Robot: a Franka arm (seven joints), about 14 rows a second.
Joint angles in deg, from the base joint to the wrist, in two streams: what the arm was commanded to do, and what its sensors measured. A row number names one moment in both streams.
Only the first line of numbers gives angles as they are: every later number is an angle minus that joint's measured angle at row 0.
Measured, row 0:
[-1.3 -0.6 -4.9 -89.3 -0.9 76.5 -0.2]
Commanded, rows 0 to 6:
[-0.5 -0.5 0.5 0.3 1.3 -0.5 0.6]
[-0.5 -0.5 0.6 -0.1 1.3 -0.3 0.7]
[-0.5 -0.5 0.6 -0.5 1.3 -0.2 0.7]
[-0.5 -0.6 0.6 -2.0 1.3 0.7 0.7]
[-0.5 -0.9 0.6 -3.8 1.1 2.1 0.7]
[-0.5 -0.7 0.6 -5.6 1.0 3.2 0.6]
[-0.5 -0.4 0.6 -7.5 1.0 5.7 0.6]
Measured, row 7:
[0.0 0.1 0.3 -3.4 0.4 2.1 0.0]
